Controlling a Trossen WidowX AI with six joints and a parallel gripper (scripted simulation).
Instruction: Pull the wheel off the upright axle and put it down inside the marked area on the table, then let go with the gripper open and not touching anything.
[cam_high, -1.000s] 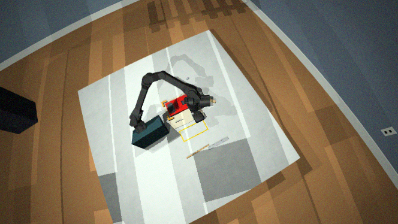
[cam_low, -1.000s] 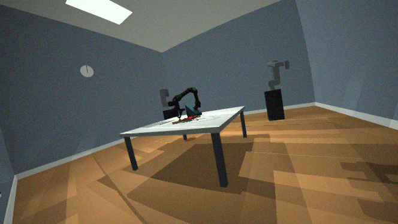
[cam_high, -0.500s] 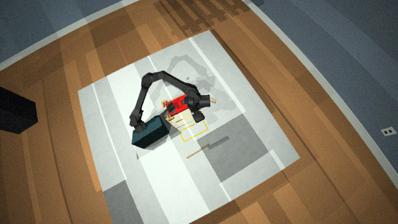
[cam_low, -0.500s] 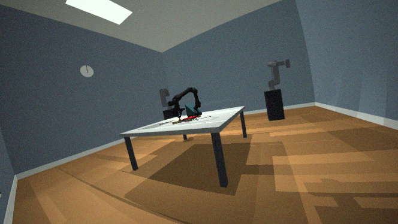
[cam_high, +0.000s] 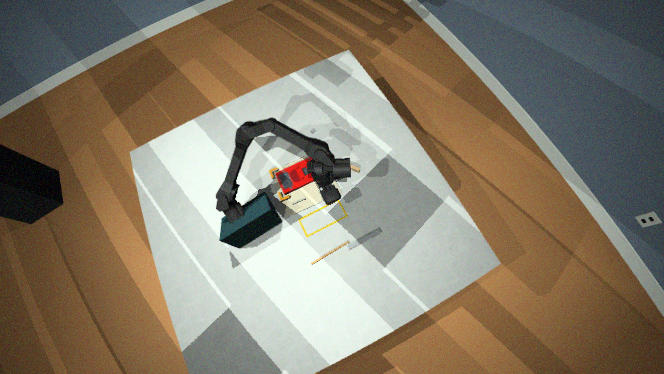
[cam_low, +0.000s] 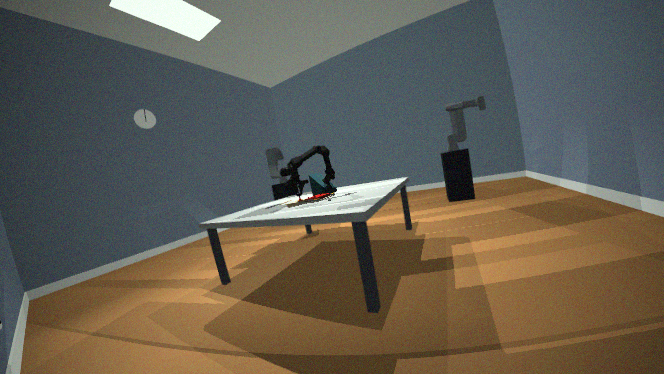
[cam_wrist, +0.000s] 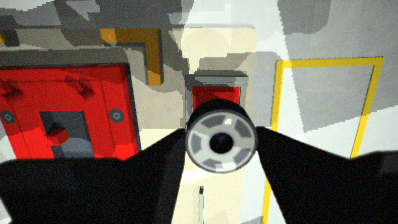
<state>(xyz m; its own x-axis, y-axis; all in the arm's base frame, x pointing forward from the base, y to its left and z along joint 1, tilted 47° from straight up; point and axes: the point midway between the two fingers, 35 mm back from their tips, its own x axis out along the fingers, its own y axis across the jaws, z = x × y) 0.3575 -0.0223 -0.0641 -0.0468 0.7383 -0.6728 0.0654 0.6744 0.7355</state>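
The thin wooden stick lies 110 mm behind my gripper tip, 230 mm to the right of it and 60 mm below it. From my gripper tip the other things lie so: wooden block: 150 mm ahead, 40 mm to the left, 50 mm below; then wheel: right at my gripper tip; then grey bar: 30 mm ahead, 250 mm to the right, 60 mm below.
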